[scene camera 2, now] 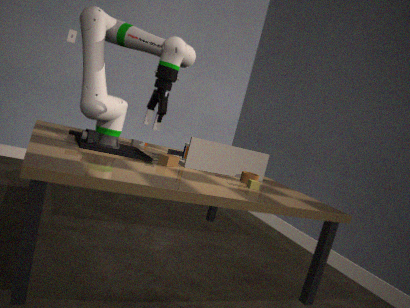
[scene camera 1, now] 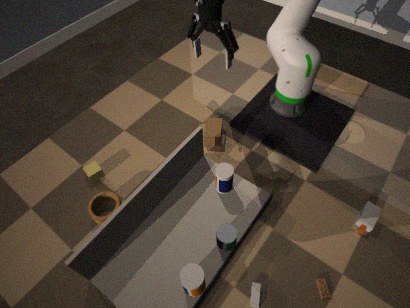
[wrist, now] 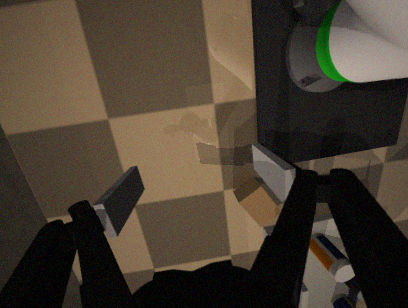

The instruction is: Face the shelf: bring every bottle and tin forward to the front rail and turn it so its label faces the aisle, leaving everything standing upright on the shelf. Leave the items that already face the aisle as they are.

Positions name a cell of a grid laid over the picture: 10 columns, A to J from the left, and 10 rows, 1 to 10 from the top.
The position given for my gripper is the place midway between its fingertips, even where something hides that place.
Note:
My gripper (scene camera 1: F2) is open, with nothing in its grasp. A cardboard box (wrist: G7) rests on the table. Also in view: a shelf back wall (scene camera 1: C9) and a grey shelf board (scene camera 1: E8).
My gripper shows as well in scene camera 2 (scene camera 2: D5) and in the wrist view (wrist: E6). The shelf back wall is seen too in scene camera 2 (scene camera 2: E6). The grey shelf board shows as well in the wrist view (wrist: H10).

